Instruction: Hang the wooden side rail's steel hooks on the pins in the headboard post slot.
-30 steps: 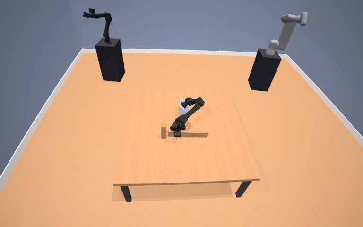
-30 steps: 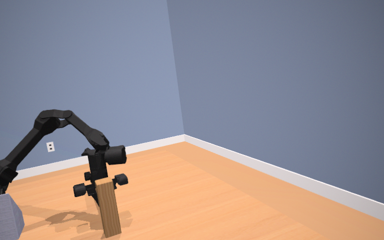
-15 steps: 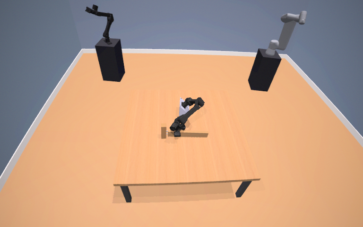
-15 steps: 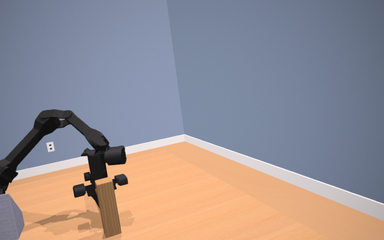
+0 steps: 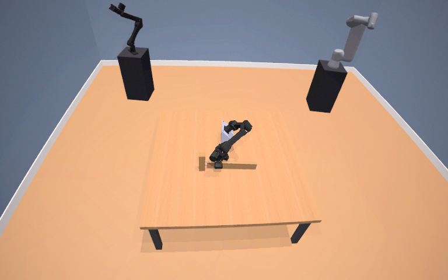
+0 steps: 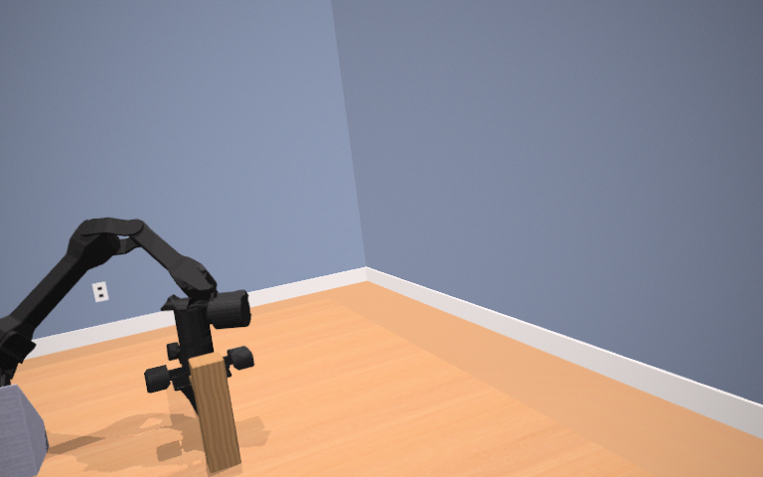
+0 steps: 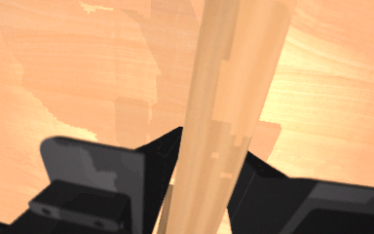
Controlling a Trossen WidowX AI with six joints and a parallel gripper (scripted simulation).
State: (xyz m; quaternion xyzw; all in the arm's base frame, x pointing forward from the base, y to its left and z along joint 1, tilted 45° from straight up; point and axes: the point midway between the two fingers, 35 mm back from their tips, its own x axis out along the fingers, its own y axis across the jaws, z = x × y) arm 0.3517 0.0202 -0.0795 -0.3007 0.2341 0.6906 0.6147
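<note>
Now: gripper tip 2 cm short of the headboard post, 13 cm to the left of it and 4 cm below it.
</note>
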